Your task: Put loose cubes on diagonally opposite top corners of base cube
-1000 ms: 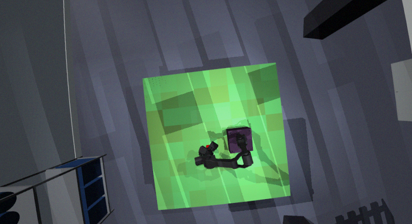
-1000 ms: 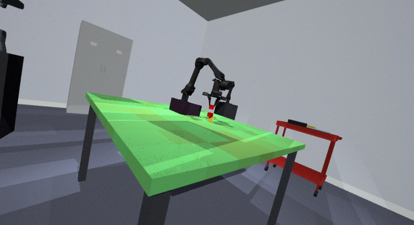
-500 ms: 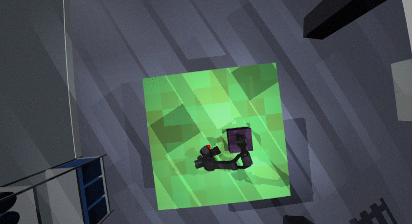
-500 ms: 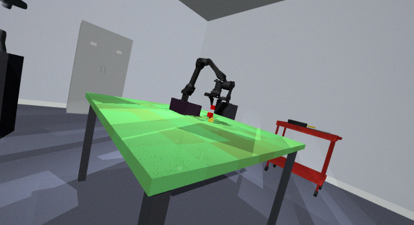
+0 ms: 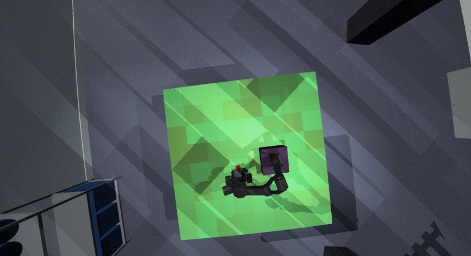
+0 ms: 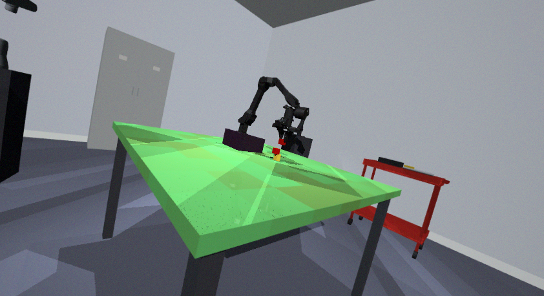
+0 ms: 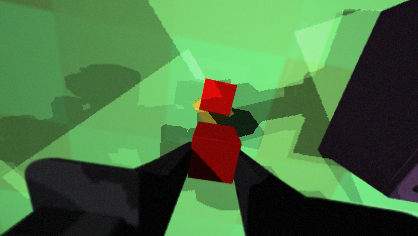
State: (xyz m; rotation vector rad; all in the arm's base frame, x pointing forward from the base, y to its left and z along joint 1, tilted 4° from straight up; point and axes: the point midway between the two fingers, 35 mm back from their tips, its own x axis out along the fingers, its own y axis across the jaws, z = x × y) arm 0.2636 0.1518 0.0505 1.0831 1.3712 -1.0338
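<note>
Now: gripper tip 100 mm above the yellow base cube, 10 mm to the left of it and 10 mm short of it.
</note>
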